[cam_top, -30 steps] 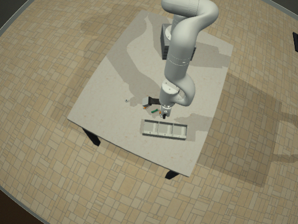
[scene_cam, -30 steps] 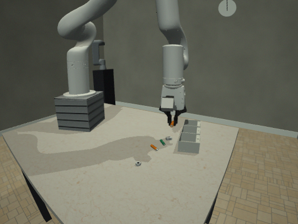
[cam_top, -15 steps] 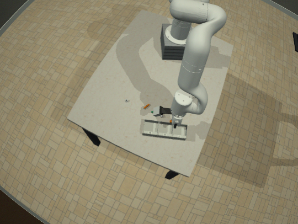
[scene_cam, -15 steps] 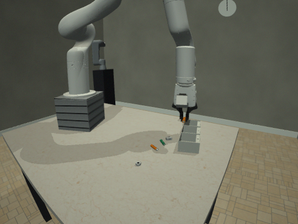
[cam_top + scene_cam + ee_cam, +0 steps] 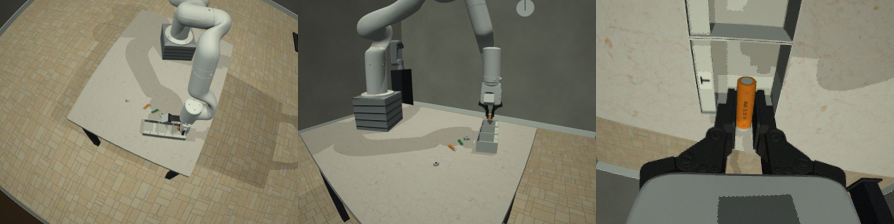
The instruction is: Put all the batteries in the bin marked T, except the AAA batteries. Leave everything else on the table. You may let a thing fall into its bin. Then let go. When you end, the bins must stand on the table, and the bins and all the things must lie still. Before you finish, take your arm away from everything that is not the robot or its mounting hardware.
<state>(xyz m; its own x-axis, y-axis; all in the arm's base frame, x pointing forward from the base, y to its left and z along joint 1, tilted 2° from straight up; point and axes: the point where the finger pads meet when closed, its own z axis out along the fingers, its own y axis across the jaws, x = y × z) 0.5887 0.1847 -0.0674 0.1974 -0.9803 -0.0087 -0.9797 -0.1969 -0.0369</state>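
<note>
Right now the grey bin is 20 mm ahead of my hand, 80 mm to the right of it and 70 mm below it. Also, from my hand: green battery: 80 mm behind, 180 mm to the right, 80 mm below; then thin orange battery: 90 mm behind, 240 mm to the right, 80 mm below; then thick orange battery: 20 mm below.
</note>
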